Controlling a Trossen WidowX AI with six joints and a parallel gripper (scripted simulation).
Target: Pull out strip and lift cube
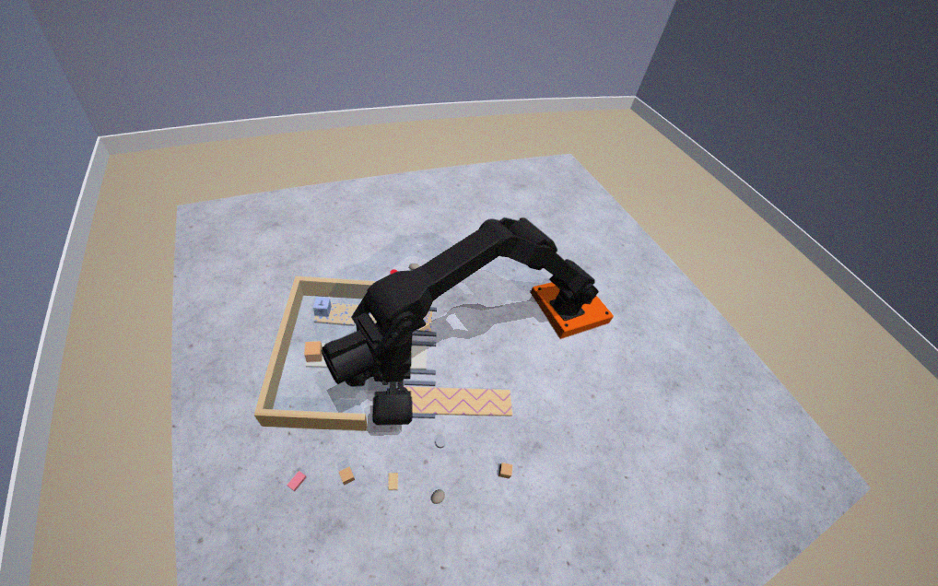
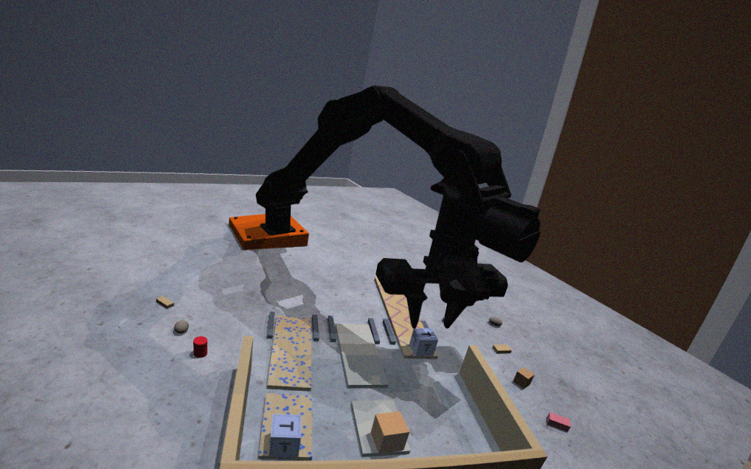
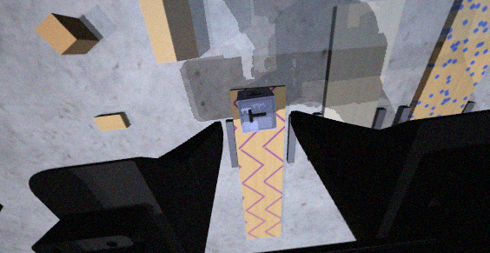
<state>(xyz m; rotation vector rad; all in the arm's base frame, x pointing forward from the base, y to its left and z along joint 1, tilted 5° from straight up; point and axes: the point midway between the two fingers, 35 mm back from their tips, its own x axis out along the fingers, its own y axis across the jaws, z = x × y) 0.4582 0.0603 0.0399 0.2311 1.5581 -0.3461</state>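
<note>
Right now my gripper tip is 100 mm past the zigzag strip, 50 mm above it and 40 mm to the right of it. From my gripper tip the other things lie so: red cylinder 300 mm to the right, 110 mm behind, 40 mm below; pink block 200 mm ahead, 80 mm to the left, 40 mm below.
</note>
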